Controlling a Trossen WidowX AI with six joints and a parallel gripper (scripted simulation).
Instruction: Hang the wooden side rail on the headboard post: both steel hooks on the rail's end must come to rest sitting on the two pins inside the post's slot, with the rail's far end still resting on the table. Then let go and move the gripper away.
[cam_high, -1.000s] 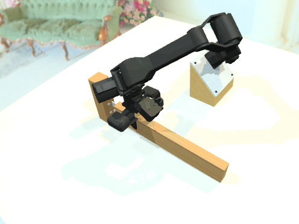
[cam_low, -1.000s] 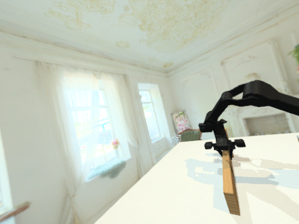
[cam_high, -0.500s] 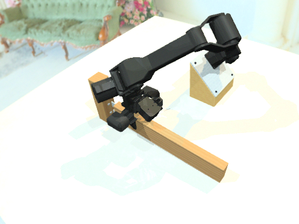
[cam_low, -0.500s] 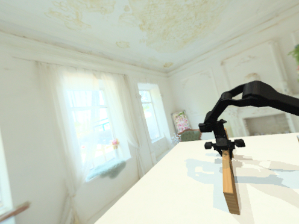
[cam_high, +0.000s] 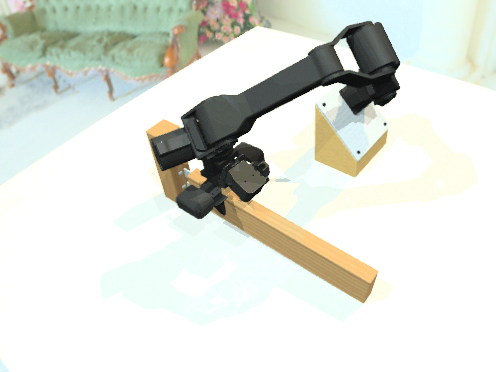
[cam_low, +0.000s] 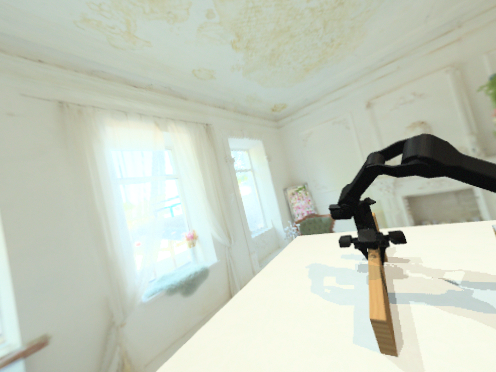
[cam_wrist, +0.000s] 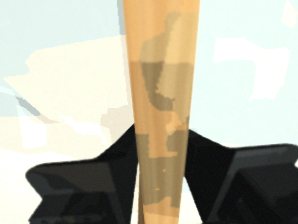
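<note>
Now: the headboard post 1 cm ahead of my gripper tip, 15 cm to the right of it and 4 cm above it.
</note>
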